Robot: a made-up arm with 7 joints.
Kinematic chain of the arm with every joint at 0, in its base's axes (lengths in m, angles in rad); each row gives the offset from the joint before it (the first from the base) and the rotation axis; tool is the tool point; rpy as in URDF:
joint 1: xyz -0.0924 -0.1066 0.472 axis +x
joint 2: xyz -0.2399 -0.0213 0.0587 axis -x
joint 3: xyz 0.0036 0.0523 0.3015 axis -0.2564 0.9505 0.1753
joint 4: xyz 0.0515 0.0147 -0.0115 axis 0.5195 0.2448 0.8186
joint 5: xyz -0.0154 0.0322 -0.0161 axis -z
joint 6: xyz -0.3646 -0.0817 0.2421 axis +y
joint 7: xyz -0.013 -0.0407 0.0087 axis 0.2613 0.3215 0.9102
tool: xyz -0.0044 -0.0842 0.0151 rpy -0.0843 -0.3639 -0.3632
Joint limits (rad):
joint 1: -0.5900..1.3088
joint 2: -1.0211..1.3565
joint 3: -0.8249..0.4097
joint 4: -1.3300..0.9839
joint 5: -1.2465..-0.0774
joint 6: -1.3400..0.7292
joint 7: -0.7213..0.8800
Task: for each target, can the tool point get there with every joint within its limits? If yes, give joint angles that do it. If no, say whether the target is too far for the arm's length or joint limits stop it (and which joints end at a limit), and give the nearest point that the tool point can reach.
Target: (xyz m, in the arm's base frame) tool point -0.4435 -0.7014 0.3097
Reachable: yes | joints 1.0819 -0.1252 -0.4002 -0.1500 -1.1385 -1.1844 -0.5200
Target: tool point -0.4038 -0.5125 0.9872
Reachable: yes | joints 0.7535 0.7245 -0.1049 0.1204 -0.7541 -0.2923 0.2096
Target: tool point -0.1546 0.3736 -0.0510
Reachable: no: joint limits stop it (at a limit: joint 1, joint 2, joint 3, joint 4, joint 5, joint 7) | nearest point -0.3996 0.4938 0.1619 | short by 0.346 m
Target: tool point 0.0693 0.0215 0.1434
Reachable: no: joint limits stop it (at a limit: joint 1, joint 2, joint 3, joint 4, joint 7) | nearest point 0.0320 -0.0689 0.1495 | short by 0.098 m
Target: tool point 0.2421 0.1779 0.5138
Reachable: no: joint limits stop it (at a limit: joint 1, joint 2, joint 4, joint 5, joint 6) | nearest point 0.1079 0.2026 0.6106 | short by 0.167 m
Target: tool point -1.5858 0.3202 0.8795
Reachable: no: too far | nearest point -0.8074 0.2119 0.7883 | short by 0.791 m
